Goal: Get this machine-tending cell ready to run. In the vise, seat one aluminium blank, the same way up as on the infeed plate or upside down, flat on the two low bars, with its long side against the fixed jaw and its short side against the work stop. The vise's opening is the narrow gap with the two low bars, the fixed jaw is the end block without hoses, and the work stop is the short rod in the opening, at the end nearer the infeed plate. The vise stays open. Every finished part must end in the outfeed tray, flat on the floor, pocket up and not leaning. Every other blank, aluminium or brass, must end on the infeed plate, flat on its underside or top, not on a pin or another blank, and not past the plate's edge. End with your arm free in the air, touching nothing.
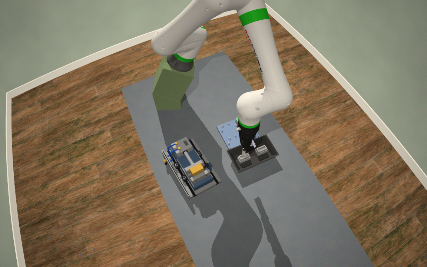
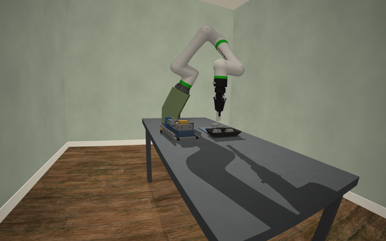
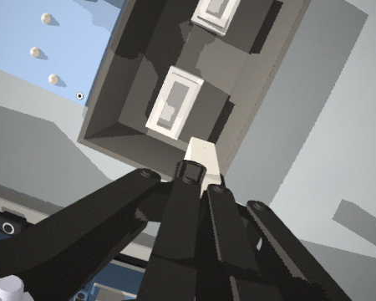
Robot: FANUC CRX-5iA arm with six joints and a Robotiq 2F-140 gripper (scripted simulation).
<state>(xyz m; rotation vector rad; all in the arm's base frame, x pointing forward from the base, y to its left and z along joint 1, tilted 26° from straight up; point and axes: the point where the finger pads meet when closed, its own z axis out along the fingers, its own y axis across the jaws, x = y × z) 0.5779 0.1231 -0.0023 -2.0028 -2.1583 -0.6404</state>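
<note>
Right now the brass blank is 240 mm to the right of my hand, 50 mm below it and 30 mm behind it. Also, from my hand: infeed plate 200 mm behind, 150 mm below, 70 mm to the left; then fixed jaw 240 mm to the right, 70 mm below; then work stop rod 200 mm to the right, 60 mm below, 40 mm behind.
</note>
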